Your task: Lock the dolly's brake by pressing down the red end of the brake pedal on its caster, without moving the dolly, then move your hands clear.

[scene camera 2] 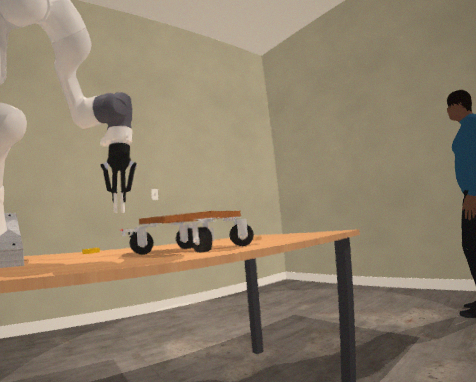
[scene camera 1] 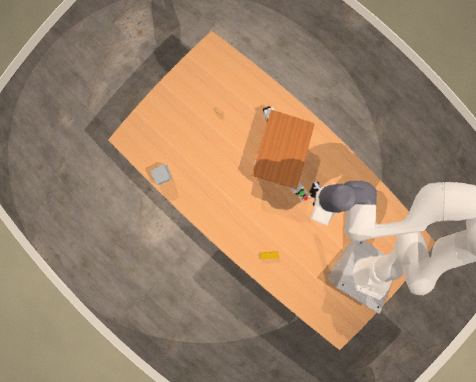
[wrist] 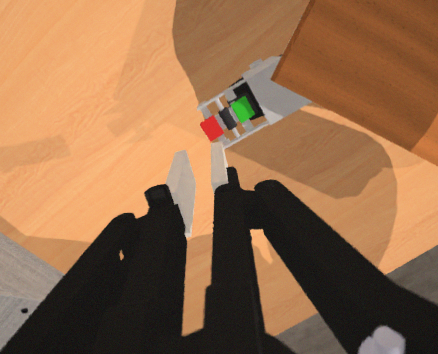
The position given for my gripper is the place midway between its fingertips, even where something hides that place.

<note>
In view: my gripper (scene camera 2: 119, 212) and a dolly (scene camera 1: 284, 146).
The dolly shows as well in scene camera 2 (scene camera 2: 200, 239) and in the wrist view (wrist: 368, 69). My gripper is seen too in the wrist view (wrist: 203, 164).
</note>
